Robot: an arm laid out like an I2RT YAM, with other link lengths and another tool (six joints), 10 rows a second.
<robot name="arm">
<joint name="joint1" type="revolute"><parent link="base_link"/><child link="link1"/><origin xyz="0 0 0.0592" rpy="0 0 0"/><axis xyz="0 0 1"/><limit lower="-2.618" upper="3.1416"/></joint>
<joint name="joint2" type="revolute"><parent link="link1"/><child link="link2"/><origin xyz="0.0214 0.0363 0.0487" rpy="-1.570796 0 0"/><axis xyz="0 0 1"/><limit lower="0" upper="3.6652"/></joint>
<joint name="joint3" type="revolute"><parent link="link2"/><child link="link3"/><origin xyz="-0.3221 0 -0.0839" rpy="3.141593 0 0"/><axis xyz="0 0 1"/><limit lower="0" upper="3.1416"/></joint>
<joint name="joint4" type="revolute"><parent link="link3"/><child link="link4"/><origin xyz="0.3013 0.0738 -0.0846" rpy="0 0 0"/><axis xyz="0 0 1"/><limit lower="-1.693" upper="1.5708"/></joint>
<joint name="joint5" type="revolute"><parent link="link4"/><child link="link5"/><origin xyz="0.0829 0.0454 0.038" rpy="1.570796 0 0"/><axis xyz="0 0 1"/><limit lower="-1.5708" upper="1.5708"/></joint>
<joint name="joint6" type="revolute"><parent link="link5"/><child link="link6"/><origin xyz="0.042 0 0.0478" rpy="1.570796 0 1.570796"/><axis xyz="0 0 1"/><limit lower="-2.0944" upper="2.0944"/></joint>
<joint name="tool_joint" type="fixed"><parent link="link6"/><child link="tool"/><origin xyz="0.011 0.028 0.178" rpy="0 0.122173 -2.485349"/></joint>
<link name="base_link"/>
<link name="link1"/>
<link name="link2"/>
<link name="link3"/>
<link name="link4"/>
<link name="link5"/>
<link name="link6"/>
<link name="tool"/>
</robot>
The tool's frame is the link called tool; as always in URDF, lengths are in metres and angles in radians.
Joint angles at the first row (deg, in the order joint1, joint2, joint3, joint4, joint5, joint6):
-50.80, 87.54, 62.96, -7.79, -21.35, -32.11
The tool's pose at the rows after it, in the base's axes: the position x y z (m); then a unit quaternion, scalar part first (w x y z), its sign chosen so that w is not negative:
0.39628 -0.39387 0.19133 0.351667 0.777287 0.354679 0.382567
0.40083 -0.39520 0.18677 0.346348 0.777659 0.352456 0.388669
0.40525 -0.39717 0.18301 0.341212 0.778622 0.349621 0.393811
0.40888 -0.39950 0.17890 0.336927 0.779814 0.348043 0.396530
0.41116 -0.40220 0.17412 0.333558 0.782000 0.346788 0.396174
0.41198 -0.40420 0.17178 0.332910 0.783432 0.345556 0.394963
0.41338 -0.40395 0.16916 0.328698 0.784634 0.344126 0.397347
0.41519 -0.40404 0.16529 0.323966 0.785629 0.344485 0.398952
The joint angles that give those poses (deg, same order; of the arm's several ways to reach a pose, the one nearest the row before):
-50.80, 88.49, 63.15, -7.12, -21.74, -31.55
-50.80, 89.58, 63.44, -6.49, -22.42, -30.94
-50.80, 90.71, 63.99, -6.11, -22.95, -30.32
-50.80, 91.79, 64.52, -5.85, -23.29, -29.98
-50.80, 92.79, 64.98, -5.73, -23.29, -29.85
-50.80, 93.28, 65.21, -5.63, -23.12, -29.78
-50.80, 93.71, 65.38, -5.67, -23.43, -29.47
-50.80, 94.34, 65.61, -5.71, -23.79, -29.42

